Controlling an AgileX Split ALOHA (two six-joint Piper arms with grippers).
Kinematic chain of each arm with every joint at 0, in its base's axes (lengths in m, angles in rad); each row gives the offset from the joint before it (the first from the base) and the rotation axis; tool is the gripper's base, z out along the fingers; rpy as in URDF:
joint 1: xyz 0 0 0.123 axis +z
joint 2: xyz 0 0 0 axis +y
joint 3: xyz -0.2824 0 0.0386 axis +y
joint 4: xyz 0.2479 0 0.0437 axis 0.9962 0 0.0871
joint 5: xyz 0 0 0 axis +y
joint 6: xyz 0.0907 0 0.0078 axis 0.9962 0 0.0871
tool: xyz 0 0 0 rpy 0 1.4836 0
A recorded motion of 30 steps. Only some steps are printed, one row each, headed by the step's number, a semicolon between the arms.
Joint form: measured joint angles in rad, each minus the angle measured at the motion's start. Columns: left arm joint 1, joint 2, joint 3, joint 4, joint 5, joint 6; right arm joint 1, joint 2, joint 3, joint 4, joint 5, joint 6.
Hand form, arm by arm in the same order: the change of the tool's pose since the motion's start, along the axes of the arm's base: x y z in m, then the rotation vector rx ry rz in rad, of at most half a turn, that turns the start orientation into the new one. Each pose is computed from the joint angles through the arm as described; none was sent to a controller.
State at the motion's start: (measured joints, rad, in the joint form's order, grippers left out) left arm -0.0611 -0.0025 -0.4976 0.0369 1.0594 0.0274; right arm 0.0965 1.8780 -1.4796 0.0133 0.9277 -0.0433
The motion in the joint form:
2: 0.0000 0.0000 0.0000 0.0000 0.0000 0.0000; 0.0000 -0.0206 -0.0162 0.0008 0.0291 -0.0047
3: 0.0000 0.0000 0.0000 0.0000 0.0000 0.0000; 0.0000 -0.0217 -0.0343 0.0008 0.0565 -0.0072
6: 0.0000 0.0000 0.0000 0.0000 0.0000 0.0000; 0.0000 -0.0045 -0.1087 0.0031 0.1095 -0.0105
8: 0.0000 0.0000 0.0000 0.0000 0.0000 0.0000; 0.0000 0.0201 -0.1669 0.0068 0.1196 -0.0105
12: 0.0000 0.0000 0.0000 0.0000 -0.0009 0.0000; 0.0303 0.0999 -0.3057 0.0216 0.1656 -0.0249
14: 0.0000 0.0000 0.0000 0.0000 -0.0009 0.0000; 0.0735 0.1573 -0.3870 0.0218 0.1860 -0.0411
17: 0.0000 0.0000 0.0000 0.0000 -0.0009 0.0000; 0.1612 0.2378 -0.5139 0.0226 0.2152 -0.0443
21: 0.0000 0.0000 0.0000 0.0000 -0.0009 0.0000; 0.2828 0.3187 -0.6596 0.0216 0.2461 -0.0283
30: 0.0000 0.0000 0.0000 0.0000 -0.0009 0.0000; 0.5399 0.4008 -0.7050 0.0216 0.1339 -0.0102
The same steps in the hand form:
2: 0.0000 0.0000 0.0000 0.0000 0.0000 0.0000; -0.0028 -0.0002 0.0118 0.0001 -0.0078 0.0046
3: 0.0000 0.0000 0.0000 0.0000 0.0000 0.0000; -0.0029 -0.0002 0.0164 -0.0014 0.0003 0.0073
6: 0.0000 0.0000 0.0000 0.0000 0.0000 0.0000; 0.0039 0.0007 0.0287 0.0003 -0.0038 0.0107
8: 0.0000 0.0000 0.0000 0.0000 0.0000 0.0000; 0.0129 0.0019 0.0348 0.0061 -0.0269 0.0102
12: 0.0000 0.0000 0.0001 0.0000 -0.0009 0.0000; 0.0329 0.0182 0.0392 0.0178 -0.0390 0.0531
14: 0.0000 0.0000 0.0001 0.0000 -0.0009 0.0000; 0.0439 0.0391 0.0364 0.0138 -0.0432 0.1122
17: 0.0000 0.0000 0.0001 0.0000 -0.0009 0.0000; 0.0542 0.0823 0.0350 0.0182 -0.0597 0.2039
21: 0.0000 0.0000 0.0001 0.0000 -0.0009 0.0000; 0.0535 0.1428 0.0373 0.0339 -0.0904 0.3117
30: 0.0000 0.0000 0.0001 0.0000 -0.0009 0.0000; 0.0113 0.2647 0.0143 0.0786 -0.1548 0.5477

